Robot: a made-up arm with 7 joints. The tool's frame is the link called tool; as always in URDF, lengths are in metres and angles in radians.
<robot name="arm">
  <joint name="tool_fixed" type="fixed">
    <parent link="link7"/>
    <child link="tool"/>
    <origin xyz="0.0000 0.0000 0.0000"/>
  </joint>
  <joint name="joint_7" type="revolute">
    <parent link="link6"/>
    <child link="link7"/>
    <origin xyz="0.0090 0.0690 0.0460" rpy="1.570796 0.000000 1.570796"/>
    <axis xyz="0 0 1"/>
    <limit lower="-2.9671" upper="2.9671" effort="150" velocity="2.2"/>
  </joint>
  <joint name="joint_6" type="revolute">
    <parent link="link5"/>
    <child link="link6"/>
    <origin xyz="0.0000 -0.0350 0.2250" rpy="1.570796 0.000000 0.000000"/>
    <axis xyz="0 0 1"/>
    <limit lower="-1.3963" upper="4.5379" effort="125" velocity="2.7"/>
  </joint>
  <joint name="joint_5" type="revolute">
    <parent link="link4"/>
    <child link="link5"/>
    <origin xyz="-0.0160 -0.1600 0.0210" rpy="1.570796 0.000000 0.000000"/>
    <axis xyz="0 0 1"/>
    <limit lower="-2.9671" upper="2.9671" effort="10" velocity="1.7"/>
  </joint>
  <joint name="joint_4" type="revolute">
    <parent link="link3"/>
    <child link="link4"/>
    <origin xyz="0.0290 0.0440 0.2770" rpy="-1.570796 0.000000 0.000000"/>
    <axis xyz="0 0 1"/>
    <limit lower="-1.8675" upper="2.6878" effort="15" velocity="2.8"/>
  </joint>
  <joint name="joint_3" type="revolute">
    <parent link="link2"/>
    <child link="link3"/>
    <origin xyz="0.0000 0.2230 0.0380" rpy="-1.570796 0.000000 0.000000"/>
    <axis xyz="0 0 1"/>
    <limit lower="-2.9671" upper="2.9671" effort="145" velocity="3"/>
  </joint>
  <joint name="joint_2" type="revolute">
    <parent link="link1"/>
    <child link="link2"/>
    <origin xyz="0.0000 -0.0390 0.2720" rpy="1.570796 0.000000 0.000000"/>
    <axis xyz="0 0 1"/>
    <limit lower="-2.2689" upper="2.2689" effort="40" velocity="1.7"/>
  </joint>
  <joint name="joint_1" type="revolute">
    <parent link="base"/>
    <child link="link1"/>
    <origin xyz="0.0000 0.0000 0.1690"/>
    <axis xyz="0 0 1"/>
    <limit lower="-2.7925" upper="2.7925" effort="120" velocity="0.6"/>
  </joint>
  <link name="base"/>
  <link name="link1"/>
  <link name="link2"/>
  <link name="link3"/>
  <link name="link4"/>
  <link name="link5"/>
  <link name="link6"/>
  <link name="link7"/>
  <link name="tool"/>
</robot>
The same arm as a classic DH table. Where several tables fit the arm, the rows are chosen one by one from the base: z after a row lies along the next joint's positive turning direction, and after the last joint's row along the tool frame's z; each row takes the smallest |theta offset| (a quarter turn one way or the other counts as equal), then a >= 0, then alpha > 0; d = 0 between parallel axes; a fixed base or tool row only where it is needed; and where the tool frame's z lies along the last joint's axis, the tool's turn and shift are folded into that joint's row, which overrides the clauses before.
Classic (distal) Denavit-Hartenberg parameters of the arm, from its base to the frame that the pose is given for. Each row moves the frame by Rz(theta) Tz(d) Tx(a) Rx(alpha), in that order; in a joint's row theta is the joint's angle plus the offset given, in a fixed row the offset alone. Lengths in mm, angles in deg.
joint_1: a 0.0, alpha 90.00, d 441.0, theta0 0.00
joint_2: a 0.0, alpha -90.00, d 77.0, theta0 0.00
joint_3: a 29.0, alpha -90.00, d 500.0, theta0 0.00
joint_4: a -16.0, alpha 90.00, d 65.0, theta0 0.00
joint_5: a 0.0, alpha 90.00, d 385.0, theta0 0.00
joint_6: a 69.0, alpha 90.00, d 81.0, theta0 90.00
joint_7: a 0.0, alpha 0.00, d 9.0, theta0 0.00
Joint limits (deg, base to tool): -160.00..160.00 -130.00..130.00 -170.00..170.00 -107.00..154.00 -170.00..170.00 -80.00..260.00 -170.00..170.00

